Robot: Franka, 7 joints.
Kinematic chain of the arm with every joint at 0, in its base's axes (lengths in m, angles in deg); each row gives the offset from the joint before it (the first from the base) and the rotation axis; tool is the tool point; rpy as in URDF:
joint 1: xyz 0 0 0.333 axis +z
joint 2: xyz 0 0 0 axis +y
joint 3: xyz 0 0 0.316 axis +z
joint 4: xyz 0.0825 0 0 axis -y
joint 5: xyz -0.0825 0 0.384 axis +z
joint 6: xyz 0 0 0 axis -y
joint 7: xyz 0.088 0 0 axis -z
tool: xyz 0 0 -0.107 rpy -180 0 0
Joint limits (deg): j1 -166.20..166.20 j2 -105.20..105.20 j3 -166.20..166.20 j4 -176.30..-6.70 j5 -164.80..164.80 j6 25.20..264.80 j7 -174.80..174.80
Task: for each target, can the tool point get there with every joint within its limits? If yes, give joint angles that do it. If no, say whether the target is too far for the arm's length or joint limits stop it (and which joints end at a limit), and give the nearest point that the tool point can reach.
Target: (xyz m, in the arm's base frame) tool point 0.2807 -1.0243 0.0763
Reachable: no: too far | nearest point 0.2204 -0.8042 0.1315 | short by 0.235 m
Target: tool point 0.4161 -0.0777 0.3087
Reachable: yes | joints -67.09 10.57 63.60 -127.77 -25.49 78.55 94.68
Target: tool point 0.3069 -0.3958 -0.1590
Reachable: yes | joints -61.40 80.80 -1.07 -96.39 -54.83 193.62 42.27
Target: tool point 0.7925 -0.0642 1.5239
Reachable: no: too far | nearest point 0.4748 -0.0385 1.0465 | short by 0.574 m
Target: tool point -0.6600 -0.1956 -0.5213
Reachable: no: too far | nearest point -0.5290 -0.1568 -0.2880 | short by 0.270 m
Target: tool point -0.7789 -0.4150 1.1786
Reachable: no: too far | nearest point -0.5467 -0.2913 0.9265 | short by 0.364 m
